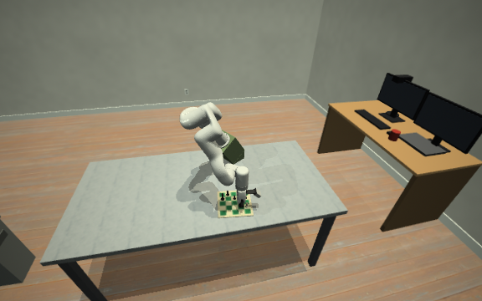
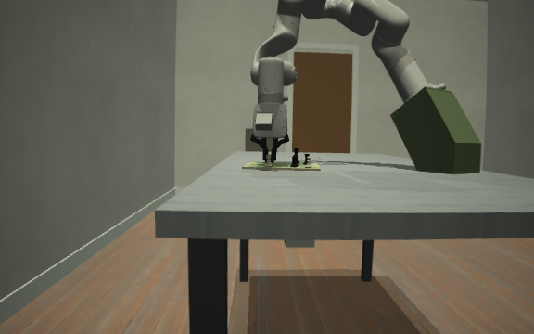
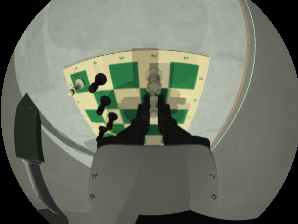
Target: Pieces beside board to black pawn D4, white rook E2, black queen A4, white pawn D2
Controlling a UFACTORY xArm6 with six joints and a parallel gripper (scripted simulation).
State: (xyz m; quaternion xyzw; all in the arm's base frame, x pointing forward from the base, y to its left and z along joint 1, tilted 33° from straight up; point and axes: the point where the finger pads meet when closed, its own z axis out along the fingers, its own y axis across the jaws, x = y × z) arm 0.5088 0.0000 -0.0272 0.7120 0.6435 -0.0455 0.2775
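My gripper is now 1 cm short of the white rook, 4 cm to the right of it and 1 cm above it. Round my hand: chessboard: 4 cm behind, 3 cm to the right, 3 cm below; then black queen: 10 cm behind, 10 cm to the right.
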